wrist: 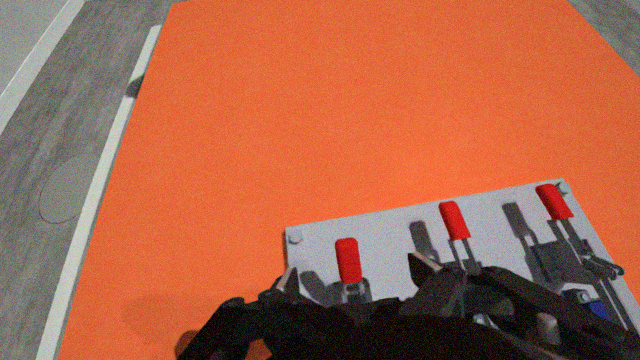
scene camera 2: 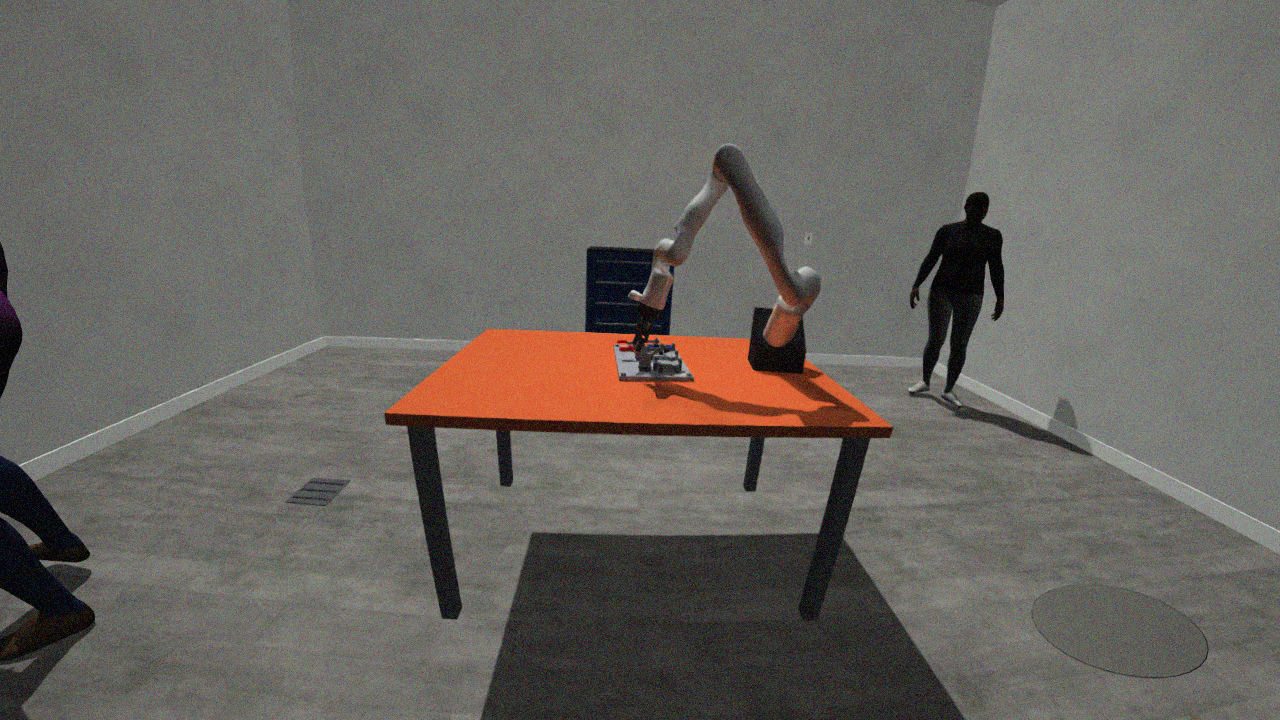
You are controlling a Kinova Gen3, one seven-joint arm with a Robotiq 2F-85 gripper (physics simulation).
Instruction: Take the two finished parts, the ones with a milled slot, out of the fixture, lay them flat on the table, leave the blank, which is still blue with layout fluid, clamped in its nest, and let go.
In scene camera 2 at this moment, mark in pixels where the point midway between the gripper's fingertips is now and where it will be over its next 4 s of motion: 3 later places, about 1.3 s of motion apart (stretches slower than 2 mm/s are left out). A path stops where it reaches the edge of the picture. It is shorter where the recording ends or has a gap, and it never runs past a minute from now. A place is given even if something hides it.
My gripper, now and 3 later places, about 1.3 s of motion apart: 636, 348; 632, 359; 634, 356; 631, 355
